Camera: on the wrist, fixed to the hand. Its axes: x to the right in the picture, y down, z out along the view.
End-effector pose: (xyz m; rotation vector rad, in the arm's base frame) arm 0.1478 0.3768 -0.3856 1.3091 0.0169 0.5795
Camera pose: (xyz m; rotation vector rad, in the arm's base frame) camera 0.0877 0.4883 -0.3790 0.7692 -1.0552 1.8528
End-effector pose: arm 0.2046 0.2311 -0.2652 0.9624 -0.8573 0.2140
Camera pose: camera 0.2433 0.3516 -0.2729 -0.1949 -1.3500 1.3868
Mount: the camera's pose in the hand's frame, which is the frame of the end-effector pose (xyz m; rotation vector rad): -0.0039 0.0450 -0.1185 -0.3122 0.0918 1.5643
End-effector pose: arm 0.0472 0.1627 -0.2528 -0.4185 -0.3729 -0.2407
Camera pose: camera 0.0930 0.1515 -0.3705 -0.8843 0.1595 1.2176
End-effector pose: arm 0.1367 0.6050 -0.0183 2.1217 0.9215 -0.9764
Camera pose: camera 0.2151 0.6680 0.0590 1.8206 -0.5992 0.0977
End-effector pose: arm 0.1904 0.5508 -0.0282 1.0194 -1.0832 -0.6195
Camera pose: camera 0.2959 0.6164 -0.0027 -0.2338 -1.2859 0.5296
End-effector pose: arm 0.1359 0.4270 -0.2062 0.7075 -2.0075 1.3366
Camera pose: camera 0.1297 0.5536 -0.2010 1.2341 2.3334 -1.4263
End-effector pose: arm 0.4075 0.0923 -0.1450 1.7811 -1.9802 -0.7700
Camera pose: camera 0.4440 0.0806 -0.0241 -0.1655 -2.2062 -0.3332
